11 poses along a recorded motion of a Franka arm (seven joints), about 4.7 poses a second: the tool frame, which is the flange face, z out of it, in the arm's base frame.
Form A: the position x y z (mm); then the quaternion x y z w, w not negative.
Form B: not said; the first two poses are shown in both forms.
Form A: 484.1, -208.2, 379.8, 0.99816, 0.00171, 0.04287, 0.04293
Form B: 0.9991, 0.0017, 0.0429, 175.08, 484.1, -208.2, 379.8
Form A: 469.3, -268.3, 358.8, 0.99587, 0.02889, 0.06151, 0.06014
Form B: 0.9977, 0.0289, 0.0616, 173.10, 469.3, -268.3, 358.8
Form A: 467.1, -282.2, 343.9, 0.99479, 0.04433, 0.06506, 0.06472
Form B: 0.9969, 0.0444, 0.0652, 172.58, 467.1, -282.2, 343.9
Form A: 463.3, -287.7, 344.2, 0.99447, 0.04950, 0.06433, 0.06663
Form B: 0.9967, 0.0496, 0.0645, 172.36, 463.3, -287.7, 344.2
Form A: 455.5, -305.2, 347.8, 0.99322, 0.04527, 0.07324, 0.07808
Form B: 0.9963, 0.0454, 0.0735, 171.04, 455.5, -305.2, 347.8
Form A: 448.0, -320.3, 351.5, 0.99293, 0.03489, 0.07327, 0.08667
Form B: 0.9967, 0.0350, 0.0735, 170.06, 448.0, -320.3, 351.5
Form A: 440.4, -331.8, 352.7, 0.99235, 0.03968, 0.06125, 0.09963
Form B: 0.9973, 0.0399, 0.0616, 168.56, 440.4, -331.8, 352.7
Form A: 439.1, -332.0, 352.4, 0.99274, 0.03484, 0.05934, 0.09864
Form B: 0.9976, 0.0350, 0.0596, 168.68, 439.1, -332.0, 352.4
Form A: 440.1, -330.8, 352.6, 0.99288, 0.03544, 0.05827, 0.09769
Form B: 0.9976, 0.0356, 0.0585, 168.79, 440.1, -330.8, 352.6
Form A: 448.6, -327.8, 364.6, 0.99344, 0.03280, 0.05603, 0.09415
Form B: 0.9979, 0.0329, 0.0563, 169.20, 448.6, -327.8, 364.6
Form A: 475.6, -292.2, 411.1, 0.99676, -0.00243, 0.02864, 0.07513
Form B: 0.9996, -0.0024, 0.0287, 171.38, 475.6, -292.2, 411.1
